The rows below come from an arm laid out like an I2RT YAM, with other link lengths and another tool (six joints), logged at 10 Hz.
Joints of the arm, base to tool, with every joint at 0 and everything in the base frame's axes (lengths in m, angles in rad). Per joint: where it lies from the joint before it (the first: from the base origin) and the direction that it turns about. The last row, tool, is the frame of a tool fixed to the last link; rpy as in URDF.
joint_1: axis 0 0 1 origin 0 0 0.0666
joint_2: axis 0 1 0 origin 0.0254 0.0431 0.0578
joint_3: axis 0 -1 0 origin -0.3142 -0.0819 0
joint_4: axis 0 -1 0 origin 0.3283 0.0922 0.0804
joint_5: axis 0 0 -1 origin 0.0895 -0.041 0.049
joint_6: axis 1 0 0 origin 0.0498 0 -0.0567
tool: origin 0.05 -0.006 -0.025 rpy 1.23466 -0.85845 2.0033
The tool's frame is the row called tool.
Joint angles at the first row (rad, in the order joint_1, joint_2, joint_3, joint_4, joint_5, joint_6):
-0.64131, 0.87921, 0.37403, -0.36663, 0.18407, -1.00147
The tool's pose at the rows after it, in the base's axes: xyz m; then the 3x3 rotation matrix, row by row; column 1 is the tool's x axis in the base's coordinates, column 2 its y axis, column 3 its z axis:
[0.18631 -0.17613 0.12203], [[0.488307 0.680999 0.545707], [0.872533 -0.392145 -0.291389], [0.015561 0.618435 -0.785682]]
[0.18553 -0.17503 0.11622], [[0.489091 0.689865 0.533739], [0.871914 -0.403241 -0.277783], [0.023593 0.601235 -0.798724]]
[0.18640 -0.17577 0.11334], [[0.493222 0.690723 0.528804], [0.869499 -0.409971 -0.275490], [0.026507 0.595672 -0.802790]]
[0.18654 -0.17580 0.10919], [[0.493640 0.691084 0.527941], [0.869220 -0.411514 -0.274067], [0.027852 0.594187 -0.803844]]
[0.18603 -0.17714 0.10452], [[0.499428 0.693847 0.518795], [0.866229 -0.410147 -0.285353], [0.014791 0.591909 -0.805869]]
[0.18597 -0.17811 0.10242], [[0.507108 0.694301 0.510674], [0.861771 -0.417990 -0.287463], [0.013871 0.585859 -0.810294]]
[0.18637 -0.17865 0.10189], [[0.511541 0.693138 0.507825], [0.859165 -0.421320 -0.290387], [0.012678 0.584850 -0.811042]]
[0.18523 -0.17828 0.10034], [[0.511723 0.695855 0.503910], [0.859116 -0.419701 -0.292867], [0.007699 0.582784 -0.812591]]
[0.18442 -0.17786 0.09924], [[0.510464 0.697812 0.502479], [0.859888 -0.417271 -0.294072], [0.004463 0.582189 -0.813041]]
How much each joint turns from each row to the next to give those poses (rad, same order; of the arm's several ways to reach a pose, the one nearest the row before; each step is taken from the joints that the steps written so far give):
-0.00009, 0.00413, -0.01076, 0.00345, -0.00095, 0.00067
0.00020, 0.01729, -0.00334, -0.00253, -0.00354, 0.00388
0.00001, 0.01698, 0.00049, 0.00840, 0.00124, 0.00497
-0.00003, 0.00959, -0.00827, 0.01571, -0.00062, 0.00102
0.00002, 0.01458, -0.01011, 0.02381, 0.01452, -0.00303
-0.00117, 0.01434, 0.00155, 0.00446, 0.00601, 0.00510
0.00079, 0.00692, 0.00155, 0.00344, 0.00460, 0.00401
0.00017, -0.00112, -0.00562, 0.00305, 0.00438, -0.00292
0.00021, -0.00244, -0.00499, 0.00279, 0.00188, -0.00307

